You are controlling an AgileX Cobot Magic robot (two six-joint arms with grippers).
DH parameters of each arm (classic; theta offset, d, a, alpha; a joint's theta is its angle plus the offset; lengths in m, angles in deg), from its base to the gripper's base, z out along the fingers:
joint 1: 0 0.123 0 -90
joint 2: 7.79 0 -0.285 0
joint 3: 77.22 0 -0.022 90
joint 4: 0 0.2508 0 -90
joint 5: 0 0 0.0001 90
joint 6: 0 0.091 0 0
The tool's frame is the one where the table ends.
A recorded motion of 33 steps. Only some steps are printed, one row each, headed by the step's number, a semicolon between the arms.
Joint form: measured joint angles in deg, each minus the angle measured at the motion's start. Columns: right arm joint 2, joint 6, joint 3, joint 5, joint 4, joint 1; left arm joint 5, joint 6, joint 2, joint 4, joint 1, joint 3.
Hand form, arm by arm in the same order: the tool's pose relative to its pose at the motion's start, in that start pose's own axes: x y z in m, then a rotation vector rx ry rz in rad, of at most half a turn. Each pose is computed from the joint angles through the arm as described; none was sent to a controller.
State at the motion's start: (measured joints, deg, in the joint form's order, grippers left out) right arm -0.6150 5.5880 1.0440 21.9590 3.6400 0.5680; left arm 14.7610 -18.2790 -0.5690 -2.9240 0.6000 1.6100
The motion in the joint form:
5: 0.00 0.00 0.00 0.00 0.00 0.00; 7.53 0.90 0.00 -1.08 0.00 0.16
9: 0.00 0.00 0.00 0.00 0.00 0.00; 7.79 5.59 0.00 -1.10 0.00 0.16
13: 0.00 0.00 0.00 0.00 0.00 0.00; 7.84 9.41 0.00 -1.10 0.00 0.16
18: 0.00 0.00 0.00 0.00 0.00 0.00; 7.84 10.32 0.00 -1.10 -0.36 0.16
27: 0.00 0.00 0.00 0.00 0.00 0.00; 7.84 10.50 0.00 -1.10 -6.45 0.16
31: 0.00 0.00 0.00 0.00 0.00 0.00; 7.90 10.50 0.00 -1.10 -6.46 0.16
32: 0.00 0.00 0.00 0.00 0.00 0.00; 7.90 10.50 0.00 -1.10 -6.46 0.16
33: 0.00 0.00 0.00 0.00 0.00 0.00; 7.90 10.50 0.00 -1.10 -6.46 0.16
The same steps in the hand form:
5: 0.0000 0.0000 0.0000 0.0000 0.0000 0.0000; 0.0124 0.0035 -0.0006 -0.0355 0.1295 -0.0023
9: 0.0000 0.0000 0.0000 0.0000 0.0000 0.0000; 0.0128 0.0036 -0.0007 -0.0313 0.1353 0.0791
13: 0.0000 0.0000 0.0000 0.0000 0.0000 0.0000; 0.0128 0.0036 -0.0007 -0.0270 0.1372 0.1457
18: 0.0000 0.0000 0.0000 0.0000 0.0000 0.0000; 0.0130 0.0033 -0.0007 -0.0201 0.1392 0.1632
27: 0.0000 0.0000 0.0000 0.0000 0.0000 0.0000; 0.0151 -0.0018 -0.0012 0.0789 0.1686 0.1932
31: 0.0000 0.0000 0.0000 0.0000 0.0000 0.0000; 0.0151 -0.0018 -0.0012 0.0788 0.1697 0.1933
32: 0.0000 0.0000 0.0000 0.0000 0.0000 0.0000; 0.0151 -0.0018 -0.0012 0.0788 0.1697 0.1933
33: 0.0000 0.0000 0.0000 0.0000 0.0000 0.0000; 0.0151 -0.0018 -0.0012 0.0788 0.1697 0.1933

